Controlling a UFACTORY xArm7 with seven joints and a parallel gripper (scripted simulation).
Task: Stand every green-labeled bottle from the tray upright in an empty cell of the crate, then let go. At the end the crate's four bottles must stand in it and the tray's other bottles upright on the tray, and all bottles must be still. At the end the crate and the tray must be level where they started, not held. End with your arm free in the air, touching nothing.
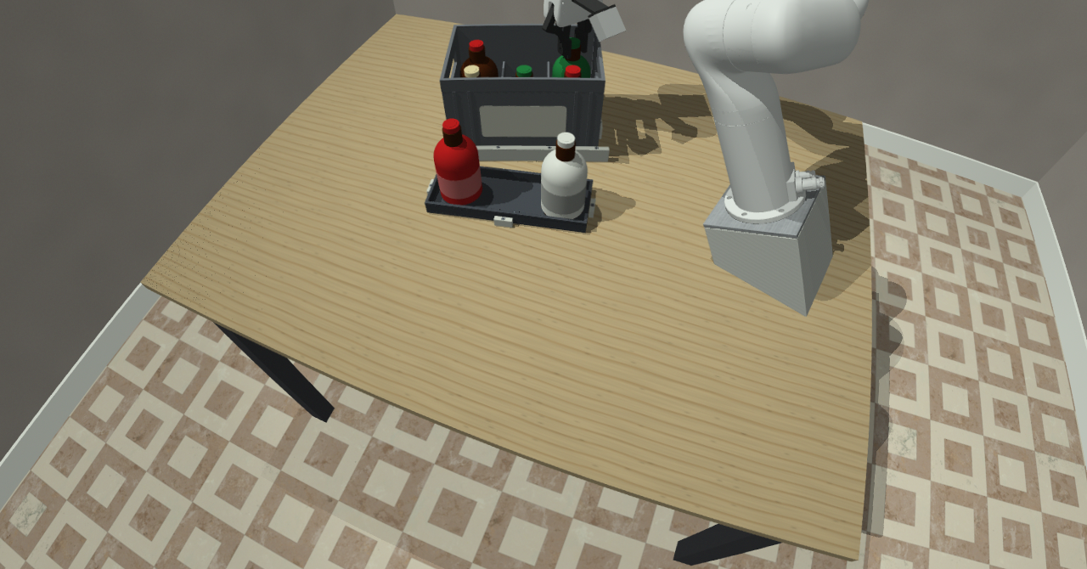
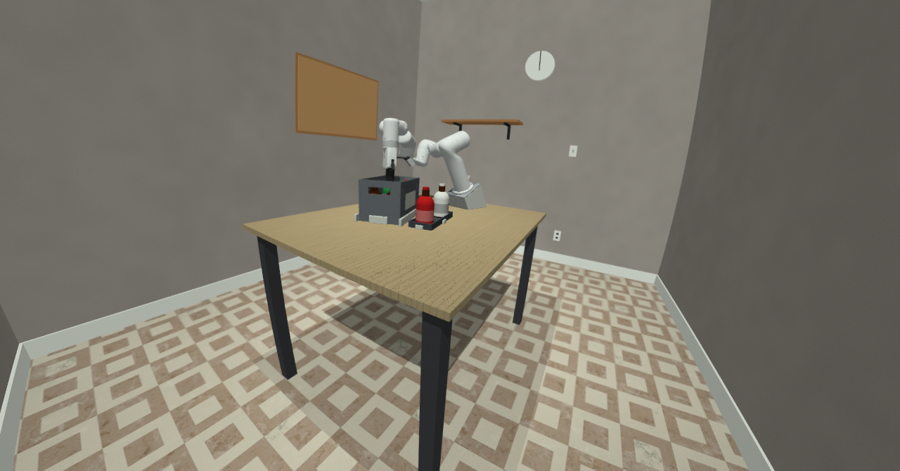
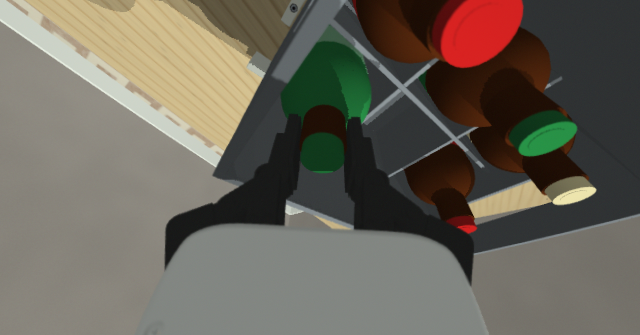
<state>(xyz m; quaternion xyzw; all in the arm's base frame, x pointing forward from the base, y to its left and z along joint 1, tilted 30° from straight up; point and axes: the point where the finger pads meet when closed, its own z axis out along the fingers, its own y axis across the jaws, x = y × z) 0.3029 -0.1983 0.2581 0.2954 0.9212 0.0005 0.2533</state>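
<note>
Right now the green-labeled bottle is 7 cm below my hand. From my hand the other things lie so: white bottle: 6 cm behind, 26 cm to the left, 8 cm below; then dark tray: 4 cm ahead, 27 cm to the left, 15 cm below; then dark grey crate: 7 cm ahead, 7 cm to the left, 8 cm below.
</note>
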